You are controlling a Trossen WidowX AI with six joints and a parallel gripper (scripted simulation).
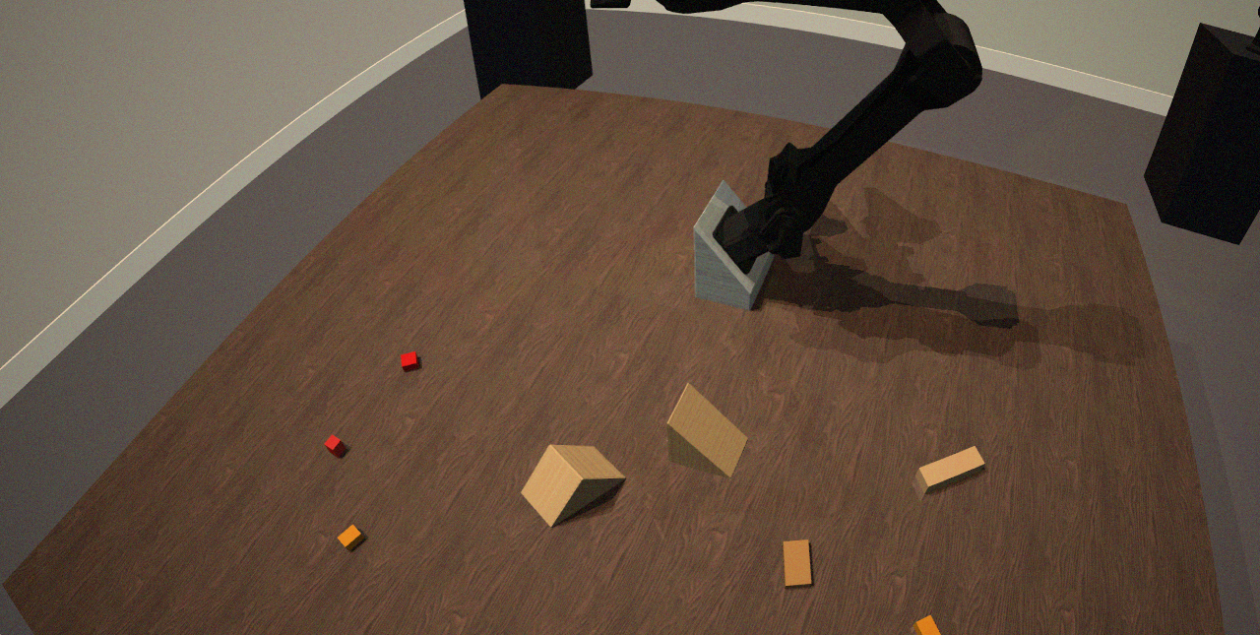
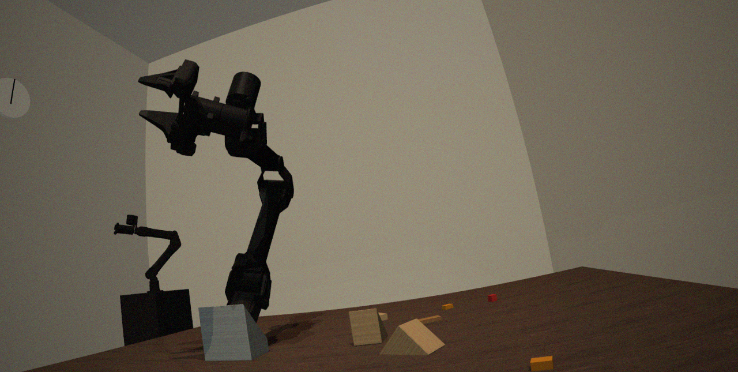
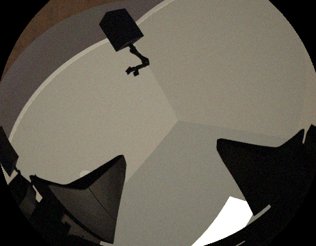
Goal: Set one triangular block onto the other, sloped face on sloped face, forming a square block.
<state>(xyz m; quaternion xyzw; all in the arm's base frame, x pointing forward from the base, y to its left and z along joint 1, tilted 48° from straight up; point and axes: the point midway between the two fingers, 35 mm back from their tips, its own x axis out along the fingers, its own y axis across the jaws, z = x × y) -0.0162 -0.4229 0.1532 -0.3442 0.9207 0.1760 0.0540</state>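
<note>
The tan triangular block lies 47 cm below my gripper tip, 39 cm ahead of it and 15 cm to the left of it. Round my gripper tip: tan wooden triangular block: 47 cm below, 30 cm ahead, 24 cm to the left; then tan plank: 51 cm to the left, 48 cm below, 25 cm ahead.
</note>
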